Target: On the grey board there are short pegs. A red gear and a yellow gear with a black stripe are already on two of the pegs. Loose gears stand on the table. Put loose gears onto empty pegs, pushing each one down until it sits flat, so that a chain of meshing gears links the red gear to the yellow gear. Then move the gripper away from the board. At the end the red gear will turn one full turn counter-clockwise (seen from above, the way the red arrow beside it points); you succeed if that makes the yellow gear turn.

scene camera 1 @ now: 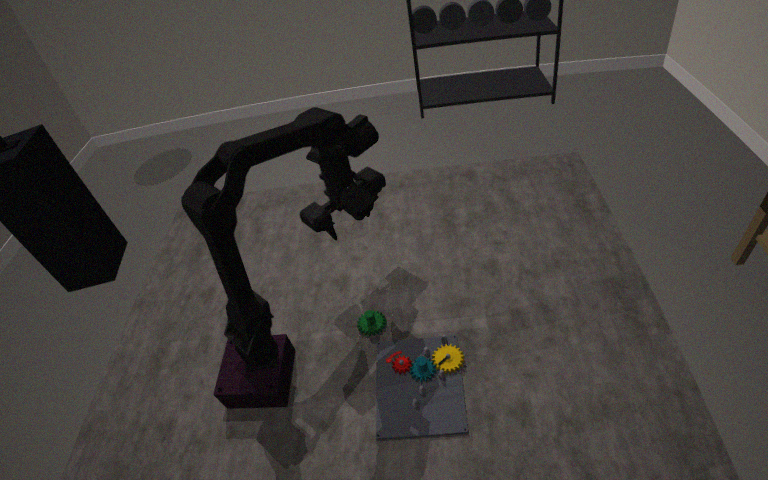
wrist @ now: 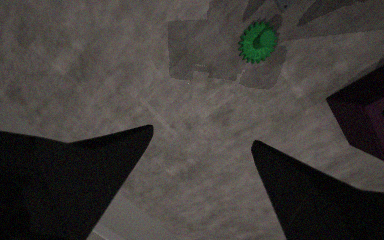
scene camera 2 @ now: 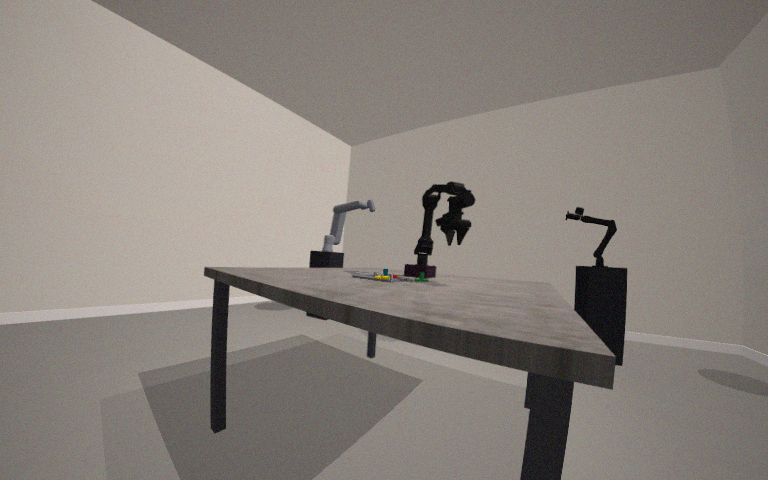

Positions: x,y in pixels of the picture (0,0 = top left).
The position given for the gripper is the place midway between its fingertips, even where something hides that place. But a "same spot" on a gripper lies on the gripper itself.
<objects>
gripper: scene camera 1; wrist; scene camera 2 454,245
same spot on gripper: [scene camera 1: 330,230] = [wrist: 321,173]
</objects>
